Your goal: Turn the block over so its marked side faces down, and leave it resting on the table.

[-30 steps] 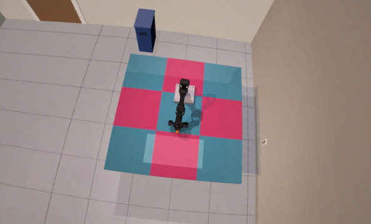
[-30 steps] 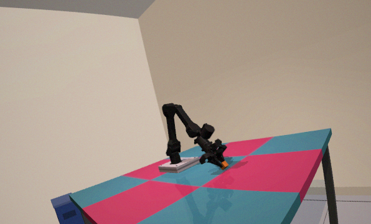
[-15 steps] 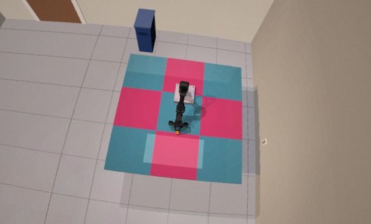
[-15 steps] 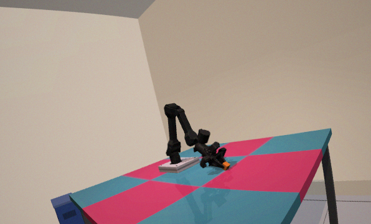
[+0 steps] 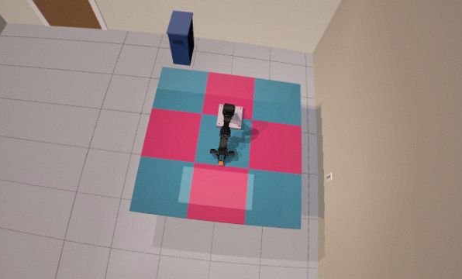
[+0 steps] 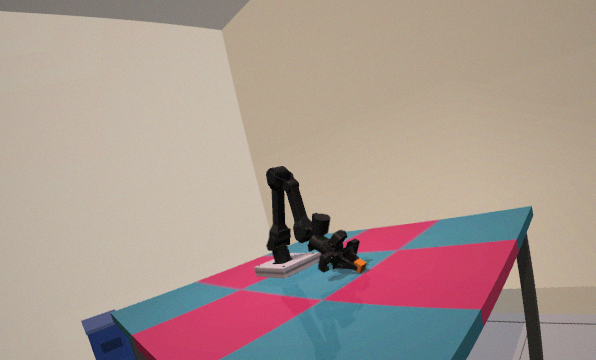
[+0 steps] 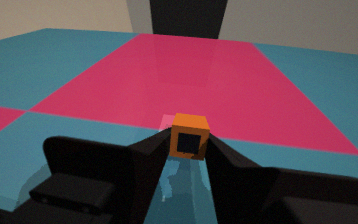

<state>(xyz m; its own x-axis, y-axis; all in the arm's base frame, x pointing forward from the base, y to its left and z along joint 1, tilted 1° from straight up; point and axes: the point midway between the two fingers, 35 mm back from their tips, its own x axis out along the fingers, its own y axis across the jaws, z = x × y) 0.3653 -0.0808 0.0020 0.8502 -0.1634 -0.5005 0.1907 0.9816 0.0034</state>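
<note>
The block is 1 cm behind my gripper tip.
</note>
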